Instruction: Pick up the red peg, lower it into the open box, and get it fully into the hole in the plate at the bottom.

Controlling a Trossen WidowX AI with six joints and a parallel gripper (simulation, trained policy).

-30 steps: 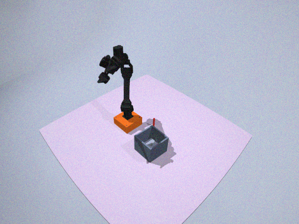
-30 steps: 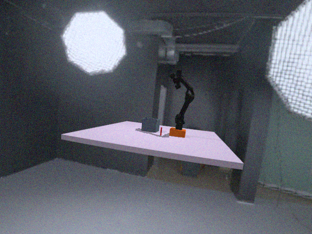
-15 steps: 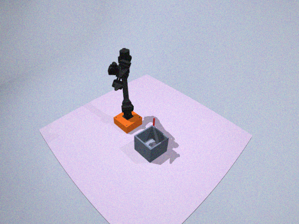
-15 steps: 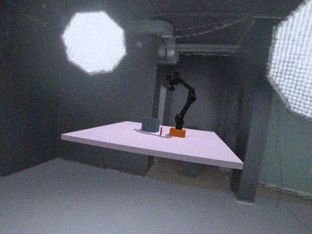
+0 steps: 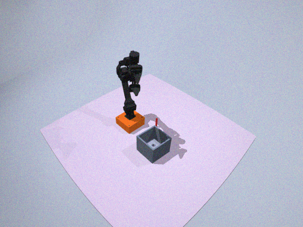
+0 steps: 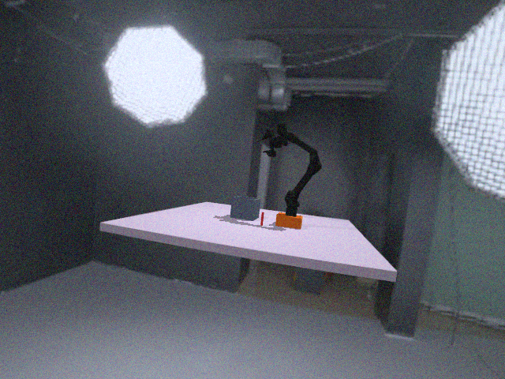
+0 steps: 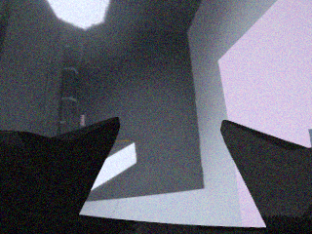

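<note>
The red peg is 11 cm behind my gripper tip, 28 cm to the left of it and 47 cm below it. The rest, counted from my gripper tip: light plate (5 cm ahead, 10 cm to the left, 47 cm below).
</note>
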